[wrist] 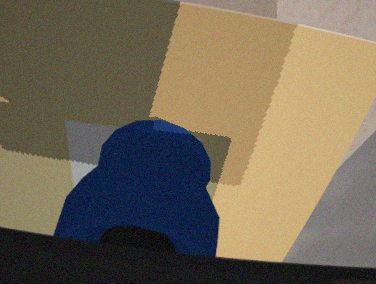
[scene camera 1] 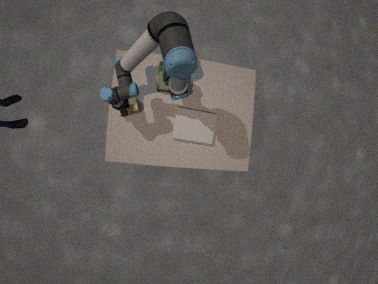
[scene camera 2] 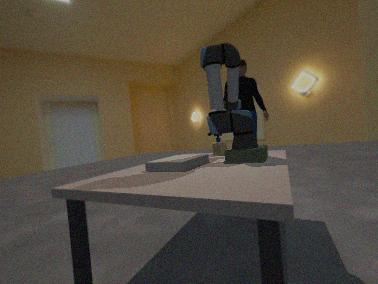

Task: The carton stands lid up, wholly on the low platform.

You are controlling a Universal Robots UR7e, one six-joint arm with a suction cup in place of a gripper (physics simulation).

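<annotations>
A tan carton (wrist: 276, 105) sits 70 mm from the lens, while the suction cup (wrist: 152, 174) is 40 mm from the lens.
</annotations>
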